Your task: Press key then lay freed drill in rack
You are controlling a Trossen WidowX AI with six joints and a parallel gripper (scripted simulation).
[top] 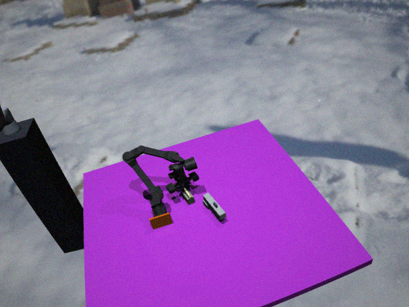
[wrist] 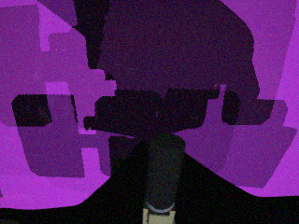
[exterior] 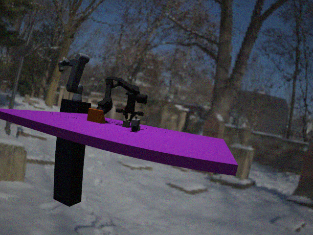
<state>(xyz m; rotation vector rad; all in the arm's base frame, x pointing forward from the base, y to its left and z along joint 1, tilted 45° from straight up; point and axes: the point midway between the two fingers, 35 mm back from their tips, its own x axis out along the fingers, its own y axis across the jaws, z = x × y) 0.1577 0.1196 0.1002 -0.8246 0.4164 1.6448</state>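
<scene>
My gripper tip is now 40 mm to the left of the drill, 30 mm below it and 10 mm short of it. The rest, counted from my gripper tip: grey housing 190 mm to the right, 130 mm ahead, 30 mm above; then dark key 210 mm to the right, 140 mm ahead, 40 mm above.
</scene>
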